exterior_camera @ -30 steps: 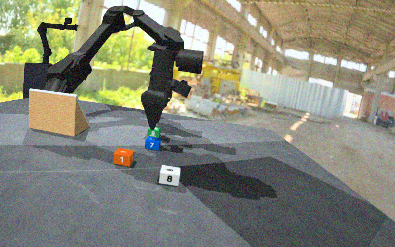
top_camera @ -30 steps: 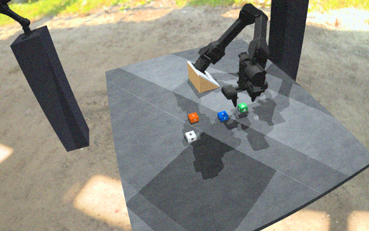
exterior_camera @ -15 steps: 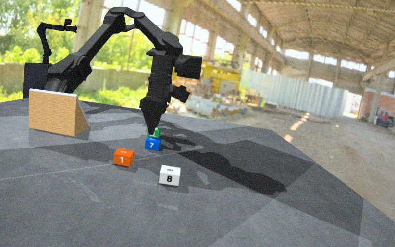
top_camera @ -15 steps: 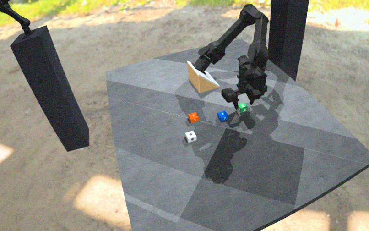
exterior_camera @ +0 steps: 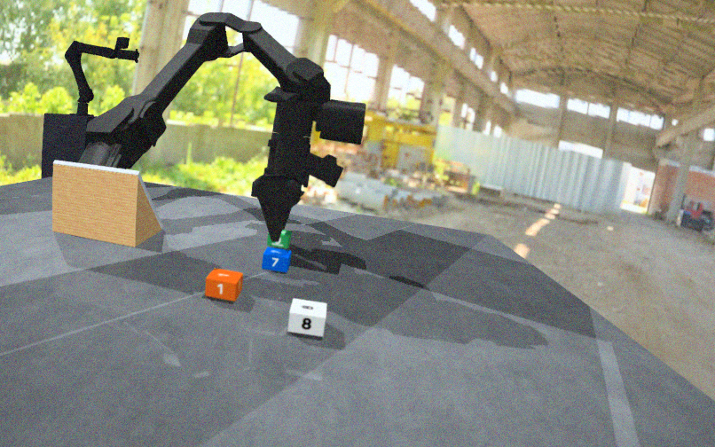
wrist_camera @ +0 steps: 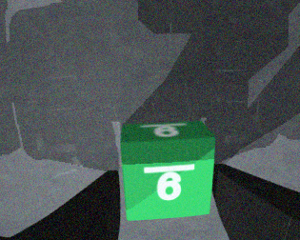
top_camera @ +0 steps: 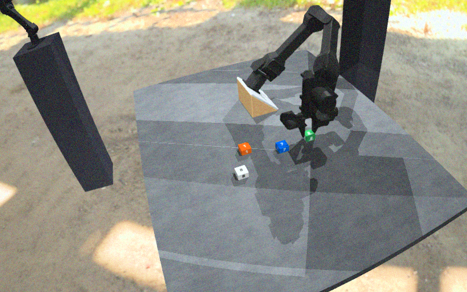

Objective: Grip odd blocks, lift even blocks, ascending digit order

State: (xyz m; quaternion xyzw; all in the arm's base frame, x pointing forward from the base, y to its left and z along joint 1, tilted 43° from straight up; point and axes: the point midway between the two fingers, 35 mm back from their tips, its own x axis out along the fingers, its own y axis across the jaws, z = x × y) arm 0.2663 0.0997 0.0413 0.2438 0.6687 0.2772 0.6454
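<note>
My gripper tip is now right at the green block. The rest, counted from my gripper tip: white block marked 8: 70 mm ahead, 260 mm to the right; then blue block marked 7: 20 mm ahead, 100 mm to the right; then orange block marked 1: 20 mm behind, 210 mm to the right.
</note>
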